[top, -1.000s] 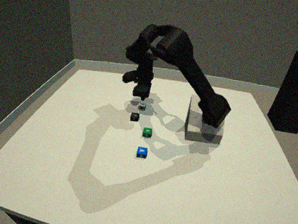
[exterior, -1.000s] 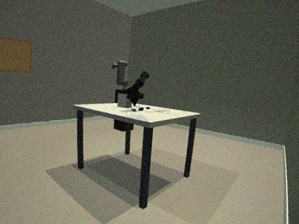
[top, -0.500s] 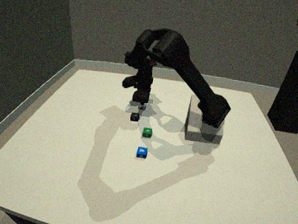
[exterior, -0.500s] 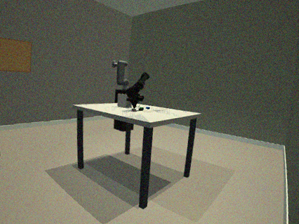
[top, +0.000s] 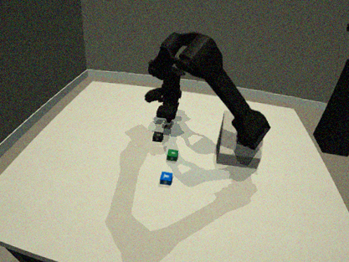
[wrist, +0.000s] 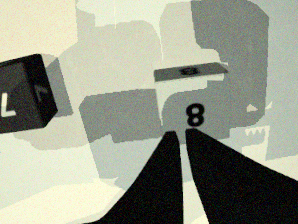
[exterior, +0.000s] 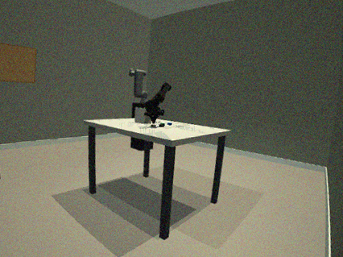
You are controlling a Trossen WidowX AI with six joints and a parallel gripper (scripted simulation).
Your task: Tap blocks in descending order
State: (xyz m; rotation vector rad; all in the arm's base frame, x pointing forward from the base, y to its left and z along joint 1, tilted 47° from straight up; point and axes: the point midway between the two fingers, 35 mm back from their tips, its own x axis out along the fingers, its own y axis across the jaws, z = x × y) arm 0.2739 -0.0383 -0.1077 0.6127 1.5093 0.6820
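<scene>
The black block marked 7 lies 20 mm ahead of my gripper tip, 80 mm to the left of it and 20 mm below it. The rest, counted from my gripper tip: blue block: 50 mm behind, 260 mm to the left, 20 mm below; green block: 50 mm behind, 160 mm to the left, 20 mm below.
</scene>
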